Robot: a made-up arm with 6 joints. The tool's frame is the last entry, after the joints.
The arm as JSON. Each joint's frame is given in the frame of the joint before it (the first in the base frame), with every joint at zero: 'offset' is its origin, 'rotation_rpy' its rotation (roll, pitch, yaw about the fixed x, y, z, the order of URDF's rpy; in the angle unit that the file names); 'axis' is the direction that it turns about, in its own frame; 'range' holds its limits. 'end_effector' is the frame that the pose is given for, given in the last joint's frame.
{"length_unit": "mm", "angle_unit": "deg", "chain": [
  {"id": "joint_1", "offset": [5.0, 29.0, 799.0], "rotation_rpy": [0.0, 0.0, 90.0], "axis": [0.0, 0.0, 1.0], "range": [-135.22, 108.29]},
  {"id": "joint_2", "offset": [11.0, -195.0, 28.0], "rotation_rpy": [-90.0, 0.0, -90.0], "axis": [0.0, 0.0, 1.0], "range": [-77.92, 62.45]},
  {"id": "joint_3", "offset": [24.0, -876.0, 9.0], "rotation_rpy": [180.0, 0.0, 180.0], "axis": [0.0, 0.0, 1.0], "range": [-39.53, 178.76]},
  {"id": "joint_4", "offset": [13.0, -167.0, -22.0], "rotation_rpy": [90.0, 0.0, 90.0], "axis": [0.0, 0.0, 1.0], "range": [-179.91, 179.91]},
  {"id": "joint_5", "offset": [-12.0, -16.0, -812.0], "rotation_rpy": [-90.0, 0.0, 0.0], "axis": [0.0, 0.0, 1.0], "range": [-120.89, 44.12]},
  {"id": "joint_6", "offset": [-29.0, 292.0, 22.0], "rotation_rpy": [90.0, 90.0, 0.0], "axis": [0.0, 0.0, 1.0], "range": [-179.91, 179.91]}
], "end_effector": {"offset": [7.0, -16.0, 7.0], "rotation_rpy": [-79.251, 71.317, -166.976]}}
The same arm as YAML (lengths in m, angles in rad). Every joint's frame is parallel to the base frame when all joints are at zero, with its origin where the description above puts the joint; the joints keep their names.
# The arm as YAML. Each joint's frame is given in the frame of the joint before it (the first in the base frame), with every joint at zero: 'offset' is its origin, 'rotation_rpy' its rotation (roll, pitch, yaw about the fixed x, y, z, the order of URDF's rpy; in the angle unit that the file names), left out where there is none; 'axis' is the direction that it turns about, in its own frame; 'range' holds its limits. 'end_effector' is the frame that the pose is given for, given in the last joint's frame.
length_unit: m
angle_unit: rad
chain:
  - id: joint_1
    offset: [0.005, 0.029, 0.799]
    axis: "+z"
    range: [-2.36, 1.89]
  - id: joint_2
    offset: [0.195, 0.011, 0.028]
    axis: "+y"
    range: [-1.36, 1.09]
  - id: joint_3
    offset: [0.024, 0.009, 0.876]
    axis: "-y"
    range: [-0.6899, 3.12]
  - id: joint_4
    offset: [-0.013, 0.022, 0.167]
    axis: "-x"
    range: [-3.14, 3.14]
  - id: joint_5
    offset: [0.812, 0.016, 0.012]
    axis: "-y"
    range: [-2.1099, 0.77]
  - id: joint_6
    offset: [0.292, -0.022, 0.029]
    axis: "-x"
    range: [-3.14, 3.14]
end_effector:
  offset: [-0.007, 0.007, 0.016]
  rotation_rpy: [-0.0281, -0.0723, -0.3183]

